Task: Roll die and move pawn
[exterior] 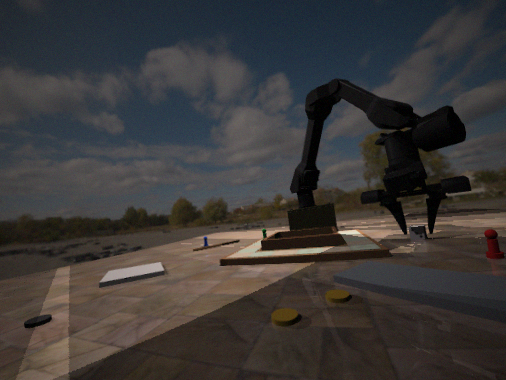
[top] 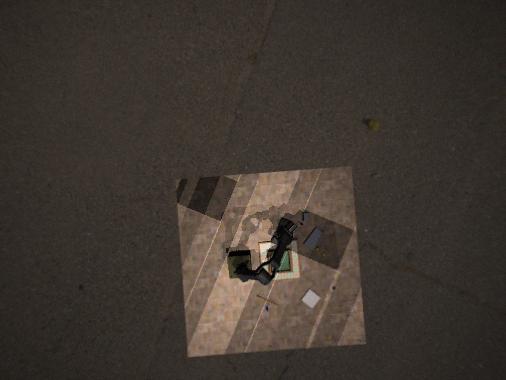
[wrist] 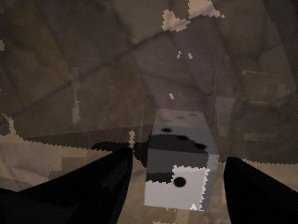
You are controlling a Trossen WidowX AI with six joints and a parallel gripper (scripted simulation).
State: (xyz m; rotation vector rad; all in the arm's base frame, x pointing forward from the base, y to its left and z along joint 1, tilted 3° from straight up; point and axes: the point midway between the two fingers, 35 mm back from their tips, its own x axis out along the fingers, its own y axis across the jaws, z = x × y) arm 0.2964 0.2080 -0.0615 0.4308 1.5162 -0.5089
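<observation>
The green pawn lies 100 mm behind my gripper tip, 340 mm to the right of it and 20 mm above it. Round my gripper tip: red pawn: 170 mm ahead, 10 mm above; then white die: right at my gripper tip; then large grey slab: 240 mm ahead, 120 mm to the right.
</observation>
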